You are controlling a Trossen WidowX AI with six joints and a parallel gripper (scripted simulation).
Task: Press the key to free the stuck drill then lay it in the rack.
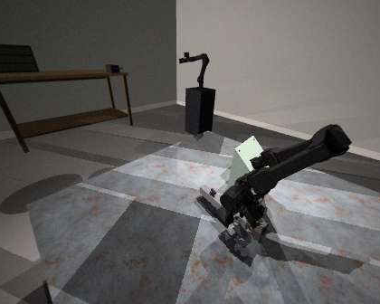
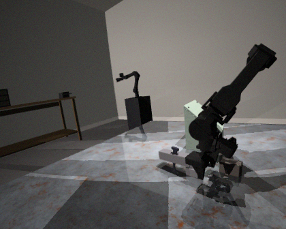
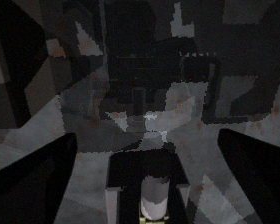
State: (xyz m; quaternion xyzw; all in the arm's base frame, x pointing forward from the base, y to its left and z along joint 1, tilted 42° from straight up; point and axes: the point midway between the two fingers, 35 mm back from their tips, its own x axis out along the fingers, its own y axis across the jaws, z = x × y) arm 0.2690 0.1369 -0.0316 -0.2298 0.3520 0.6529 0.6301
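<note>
The drill is 50 mm to the right of my gripper tip, 30 mm above it and 10 mm behind it. Also, from my gripper tip: dark key 140 mm to the right, 30 mm above, 20 mm behind; then rack 70 mm behind, 60 mm to the left.
</note>
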